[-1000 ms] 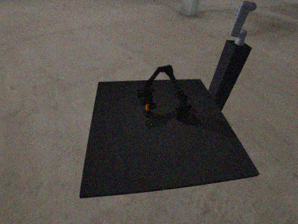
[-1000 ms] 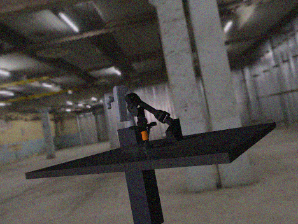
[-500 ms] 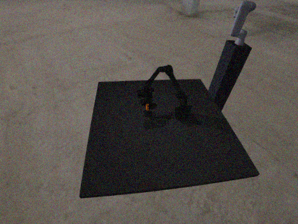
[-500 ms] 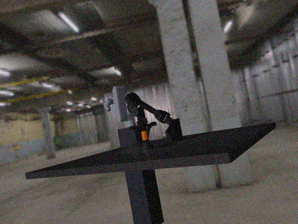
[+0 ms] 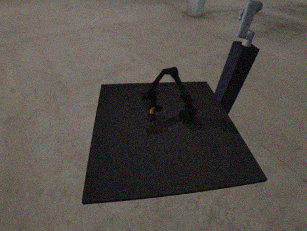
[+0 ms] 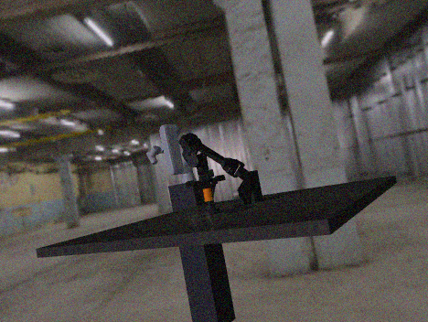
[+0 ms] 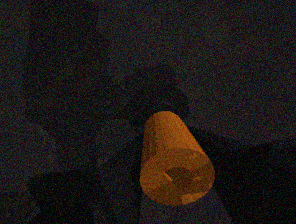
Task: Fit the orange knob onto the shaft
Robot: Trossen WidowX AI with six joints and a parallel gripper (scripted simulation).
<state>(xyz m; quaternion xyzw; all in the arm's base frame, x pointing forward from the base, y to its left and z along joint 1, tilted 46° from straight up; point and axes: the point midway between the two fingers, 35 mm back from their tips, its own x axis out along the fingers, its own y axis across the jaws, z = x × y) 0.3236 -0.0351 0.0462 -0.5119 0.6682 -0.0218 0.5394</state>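
Right now my gripper tip is 20 mm below the orange knob. The rest, counted from my gripper tip: round dark pedestal 40 mm below.
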